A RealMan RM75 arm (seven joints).
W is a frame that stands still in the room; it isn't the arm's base.
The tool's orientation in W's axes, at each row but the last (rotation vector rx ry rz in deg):
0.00 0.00 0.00
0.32 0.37 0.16
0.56 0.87 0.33
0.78 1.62 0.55
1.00 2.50 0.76
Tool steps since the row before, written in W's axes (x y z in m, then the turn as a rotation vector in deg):
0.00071 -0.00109 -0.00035 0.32 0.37 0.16
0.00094 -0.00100 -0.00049 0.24 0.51 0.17
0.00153 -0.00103 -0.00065 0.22 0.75 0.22
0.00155 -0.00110 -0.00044 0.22 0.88 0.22
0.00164 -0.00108 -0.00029 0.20 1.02 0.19
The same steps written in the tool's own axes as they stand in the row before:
0.00071 -0.00109 -0.00035 0.32 0.37 0.16
0.00094 -0.00101 -0.00048 0.24 0.51 0.17
0.00153 -0.00105 -0.00062 0.22 0.75 0.22
0.00155 -0.00112 -0.00038 0.22 0.88 0.21
0.00164 -0.00111 -0.00020 0.21 1.02 0.18

